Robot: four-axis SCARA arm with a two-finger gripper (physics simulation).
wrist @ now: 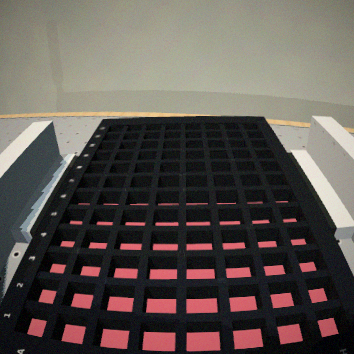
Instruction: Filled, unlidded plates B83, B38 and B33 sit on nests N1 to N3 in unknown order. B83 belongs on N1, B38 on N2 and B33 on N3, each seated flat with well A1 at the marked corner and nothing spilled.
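A black well plate fills the middle and lower part of the wrist view. Pink-red filling shows in the wells of the nearer rows; the far wells look dark at this slant. Row numbers run up its left edge, with "1" near the bottom left, "A" at the bottom left corner and a faint "H" at the bottom right. No B83, B38 or B33 label can be read. My gripper is shut on this plate, one pale finger pad against each long side. The nest and the plate's underside are hidden, so I cannot tell whether it is seated.
A pale perforated table top shows behind and beside the plate. A thin orange-yellow strip runs along its far edge, with a plain grey-green wall beyond. The other two plates do not show.
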